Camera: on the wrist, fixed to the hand. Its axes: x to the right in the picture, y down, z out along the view.
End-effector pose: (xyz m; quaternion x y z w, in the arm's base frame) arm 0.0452 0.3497 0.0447 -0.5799 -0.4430 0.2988 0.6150
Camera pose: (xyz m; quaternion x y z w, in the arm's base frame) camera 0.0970 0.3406 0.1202 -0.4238 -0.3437 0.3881 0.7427
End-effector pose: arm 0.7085 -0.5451 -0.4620 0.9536 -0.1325 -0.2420 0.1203
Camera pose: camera 0.7736 -0.4818 -0.4473 -0.9585 0.1892 0.1843 0.1076
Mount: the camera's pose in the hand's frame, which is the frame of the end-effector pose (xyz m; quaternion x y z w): 0.0292 -0.0676 -0.0552 0.2393 0.0192 0.0052 0.9708
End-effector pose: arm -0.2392 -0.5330 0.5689 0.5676 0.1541 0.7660 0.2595
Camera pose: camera -0.2830 -0.4578 0.5391 0.5992 0.3349 0.7190 0.1091
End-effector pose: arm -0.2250 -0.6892 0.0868 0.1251 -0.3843 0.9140 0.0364
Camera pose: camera -0.2533 -0.6033 0.1040 0.1106 -0.1543 0.9818 0.0080
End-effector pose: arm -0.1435 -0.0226 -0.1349 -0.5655 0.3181 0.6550 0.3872
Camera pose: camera -0.0594 -0.0318 -0.1710 -0.4672 0.4759 0.5509 0.5017
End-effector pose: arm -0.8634 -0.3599 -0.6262 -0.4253 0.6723 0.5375 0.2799
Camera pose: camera -0.8140 -0.4249 -0.6686 -0.3527 0.7888 0.3542 0.3578
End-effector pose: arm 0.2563 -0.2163 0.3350 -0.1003 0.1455 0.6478 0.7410
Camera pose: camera 0.3219 -0.2172 0.2705 0.0683 0.3110 0.5960 0.7372
